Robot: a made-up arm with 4 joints.
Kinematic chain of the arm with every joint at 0, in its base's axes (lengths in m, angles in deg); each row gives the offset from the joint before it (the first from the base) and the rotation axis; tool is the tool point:
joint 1: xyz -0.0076 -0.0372 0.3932 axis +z
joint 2: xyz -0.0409 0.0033 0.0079 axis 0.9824 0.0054 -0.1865
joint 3: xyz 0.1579 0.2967 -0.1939 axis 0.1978 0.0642 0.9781
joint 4: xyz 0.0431 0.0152 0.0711 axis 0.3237 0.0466 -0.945
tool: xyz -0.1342 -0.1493 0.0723
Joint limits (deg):
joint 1: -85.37..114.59
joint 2: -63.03..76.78
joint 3: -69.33..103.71
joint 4: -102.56..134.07
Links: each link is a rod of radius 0.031 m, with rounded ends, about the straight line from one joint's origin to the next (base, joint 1, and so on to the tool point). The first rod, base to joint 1, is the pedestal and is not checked.
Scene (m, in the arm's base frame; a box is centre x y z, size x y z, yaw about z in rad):
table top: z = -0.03
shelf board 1: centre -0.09 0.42 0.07 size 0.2 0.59 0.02 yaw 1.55
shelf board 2: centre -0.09 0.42 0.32 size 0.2 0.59 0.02 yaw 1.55
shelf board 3: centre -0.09 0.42 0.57 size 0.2 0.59 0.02 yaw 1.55
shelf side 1: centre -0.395 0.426 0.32 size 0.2 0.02 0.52 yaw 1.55
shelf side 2: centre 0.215 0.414 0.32 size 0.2 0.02 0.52 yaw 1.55
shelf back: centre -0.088 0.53 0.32 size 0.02 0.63 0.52 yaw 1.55
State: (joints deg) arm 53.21 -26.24 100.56 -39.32
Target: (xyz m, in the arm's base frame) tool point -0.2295 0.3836 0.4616
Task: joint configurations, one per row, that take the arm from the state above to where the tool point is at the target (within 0.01 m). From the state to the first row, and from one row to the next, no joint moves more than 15 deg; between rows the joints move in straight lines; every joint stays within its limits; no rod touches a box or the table.
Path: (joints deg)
1: 64.92 -35.51 92.63 -26.75
2: 76.64 -44.79 84.69 -14.19
3: 88.35 -54.06 76.76 -1.62
4: 91.56 -40.27 73.44 -6.29
5: 94.77 -26.48 70.12 -10.96
6: 97.98 -12.69 66.80 -15.63
7: 101.18 1.10 63.48 -20.29
8: 104.39 14.89 60.15 -24.96
9: 107.60 28.69 56.83 -29.63
10: 110.80 42.48 53.51 -34.29
11: 101.29 36.19 64.97 -39.27
12: 91.77 29.90 76.43 -44.25
13: 82.25 23.62 87.89 -49.22
14: 72.74 17.33 99.35 -54.20

